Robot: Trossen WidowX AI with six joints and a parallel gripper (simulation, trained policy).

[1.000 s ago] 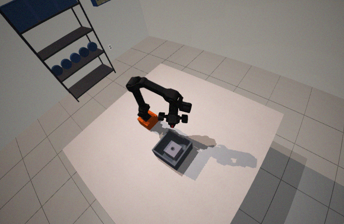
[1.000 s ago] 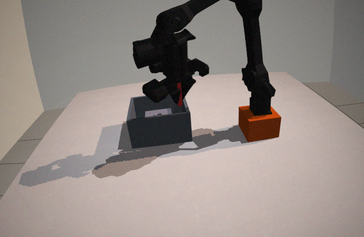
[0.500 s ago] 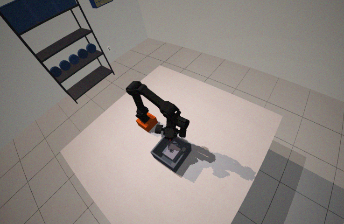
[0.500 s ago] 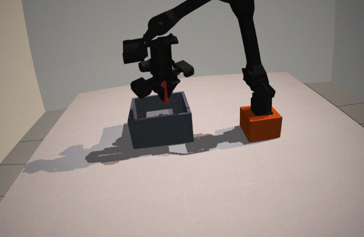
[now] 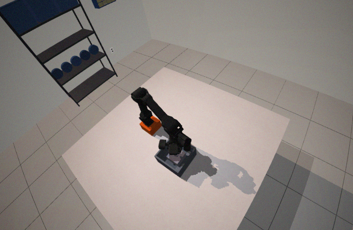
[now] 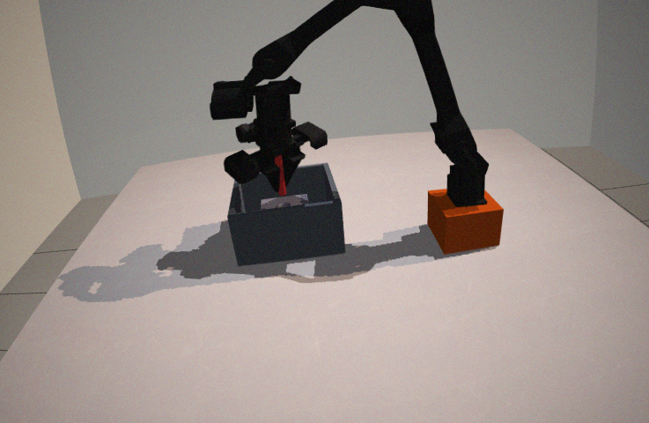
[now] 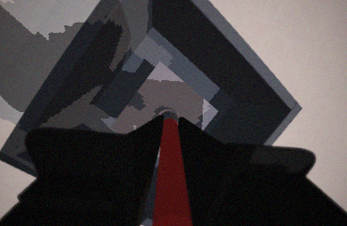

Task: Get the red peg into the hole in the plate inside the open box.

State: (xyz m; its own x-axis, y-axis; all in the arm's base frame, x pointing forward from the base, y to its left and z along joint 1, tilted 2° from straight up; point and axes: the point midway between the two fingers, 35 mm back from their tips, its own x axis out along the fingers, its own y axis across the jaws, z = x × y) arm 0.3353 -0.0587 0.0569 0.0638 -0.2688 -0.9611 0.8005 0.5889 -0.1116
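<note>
My gripper tip is 3 cm below the red peg, 1 cm to the right of it and 1 cm past it. The rest, counted from my gripper tip: grey plate 5 cm below; dark grey box 7 cm below.
</note>
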